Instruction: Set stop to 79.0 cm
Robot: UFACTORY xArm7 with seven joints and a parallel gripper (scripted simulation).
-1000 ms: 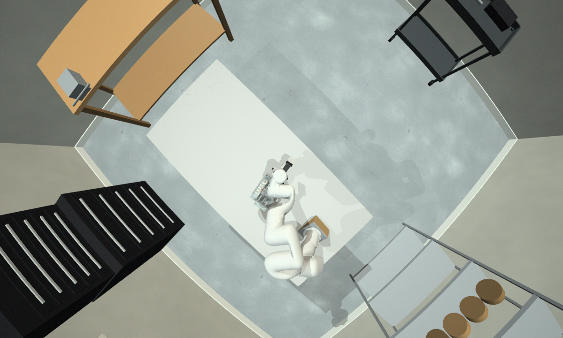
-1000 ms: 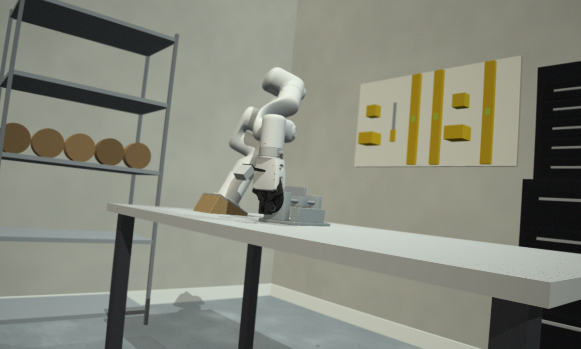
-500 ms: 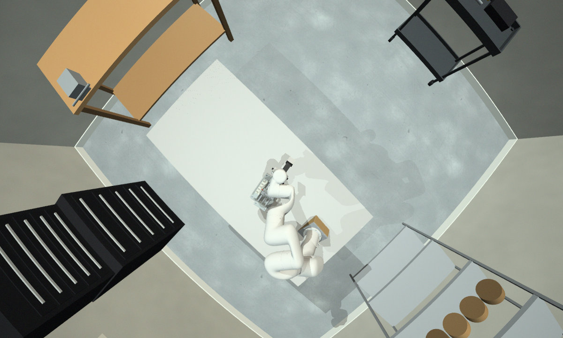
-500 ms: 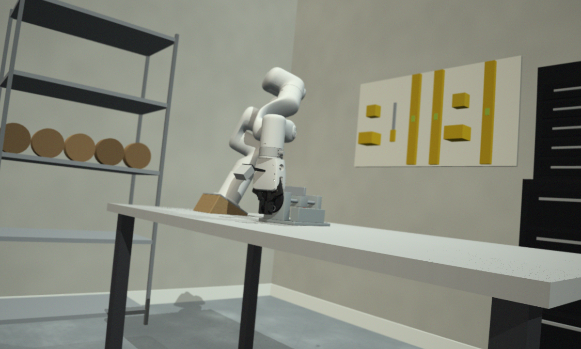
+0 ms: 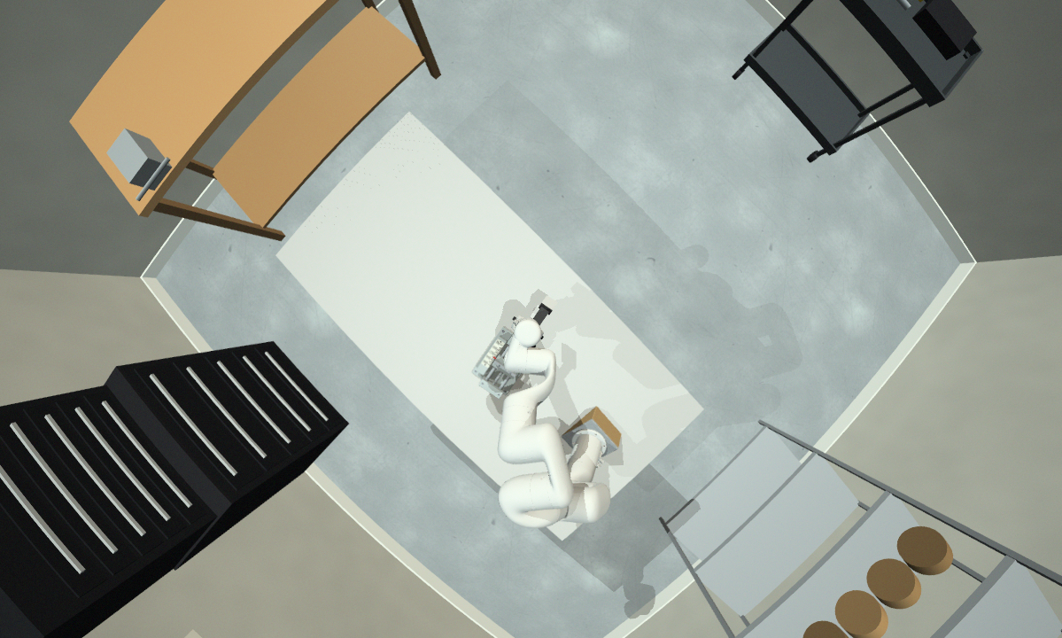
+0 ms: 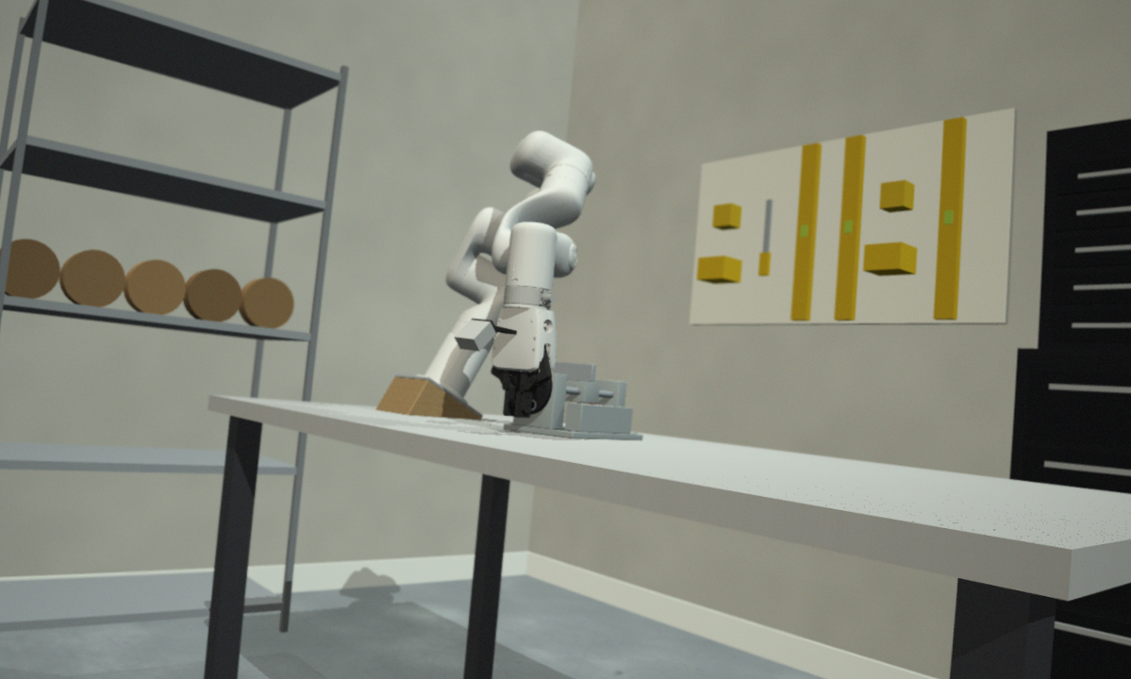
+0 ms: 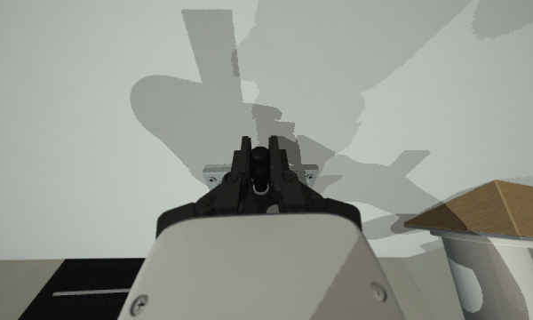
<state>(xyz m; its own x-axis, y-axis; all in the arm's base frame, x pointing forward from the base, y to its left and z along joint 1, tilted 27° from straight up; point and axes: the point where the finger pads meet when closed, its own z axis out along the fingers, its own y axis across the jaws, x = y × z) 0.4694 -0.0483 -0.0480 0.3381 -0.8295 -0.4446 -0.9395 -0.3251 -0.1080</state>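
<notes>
Right now my hand is 1 cm past the black handwheel, 2 cm to the right of it and 1 cm below it.
</notes>
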